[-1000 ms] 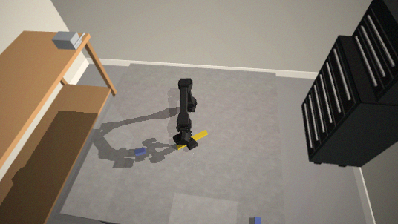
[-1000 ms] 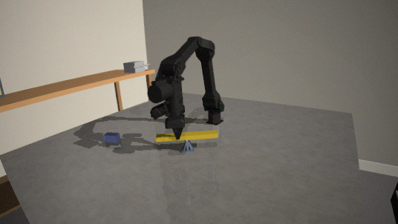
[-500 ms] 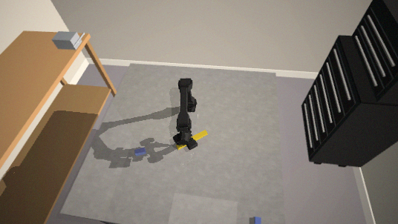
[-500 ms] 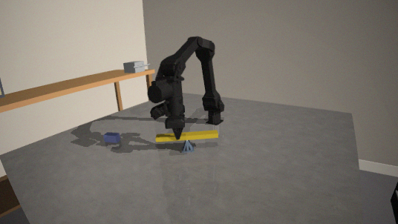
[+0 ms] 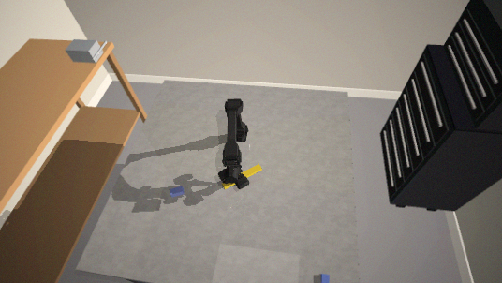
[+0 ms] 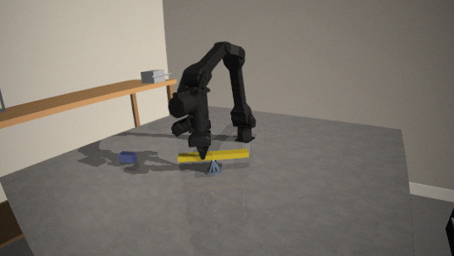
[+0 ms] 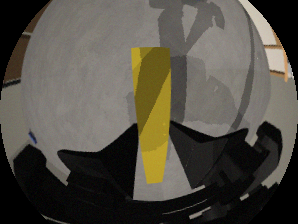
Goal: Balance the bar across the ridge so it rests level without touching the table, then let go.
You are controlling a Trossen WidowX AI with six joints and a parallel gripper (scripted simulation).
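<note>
Now: gripper tip 2 cm past the yellow bar and 3 cm to the right of it.
</note>
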